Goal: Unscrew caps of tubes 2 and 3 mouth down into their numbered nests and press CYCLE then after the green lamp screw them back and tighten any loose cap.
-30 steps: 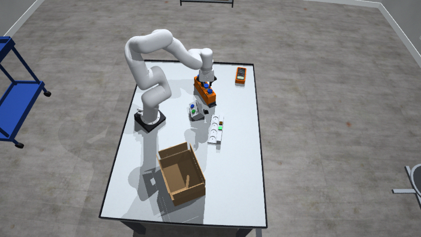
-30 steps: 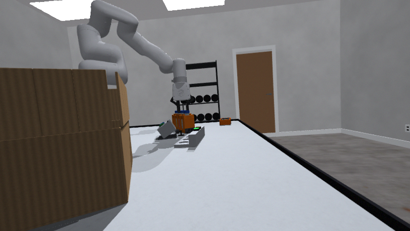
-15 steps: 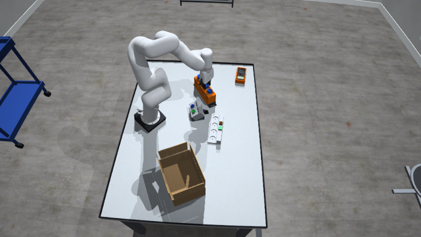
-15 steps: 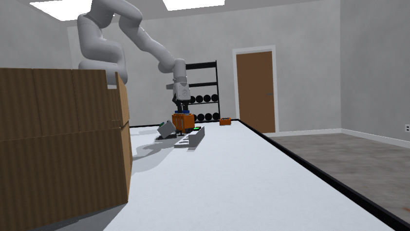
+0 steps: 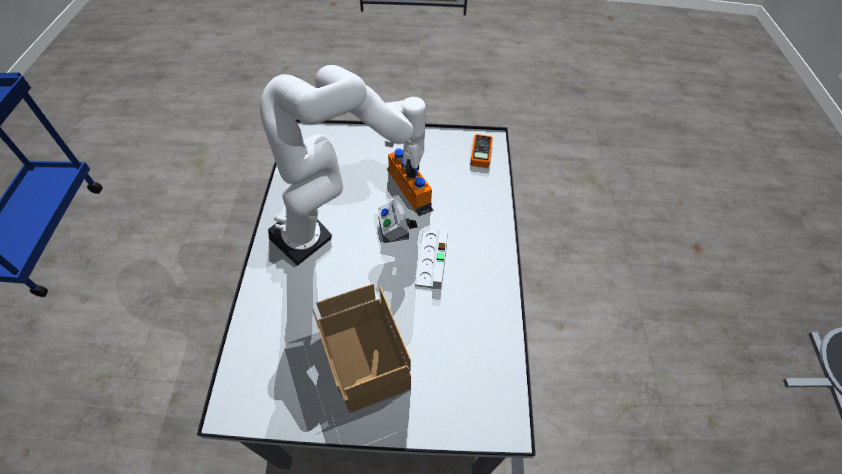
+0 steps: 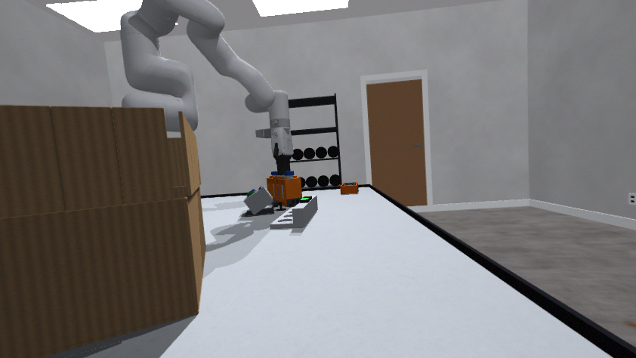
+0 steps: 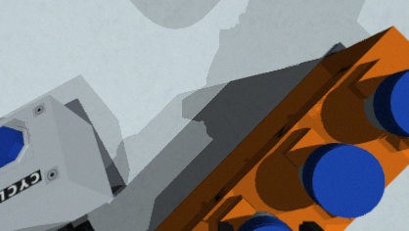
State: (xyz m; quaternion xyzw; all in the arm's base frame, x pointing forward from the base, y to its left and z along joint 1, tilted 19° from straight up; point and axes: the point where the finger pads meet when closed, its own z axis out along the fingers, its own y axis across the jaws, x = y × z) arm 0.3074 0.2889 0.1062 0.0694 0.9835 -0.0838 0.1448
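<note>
The blue cap lies 3 cm behind my hand, 4 cm to the left of it and 2 cm below it. Also, from my hand: green key: 6 cm behind, 19 cm to the right, 6 cm below; blue key: 8 cm behind, 15 cm to the right, 6 cm below; grey key housing: 5 cm behind, 17 cm to the right, 8 cm below.
</note>
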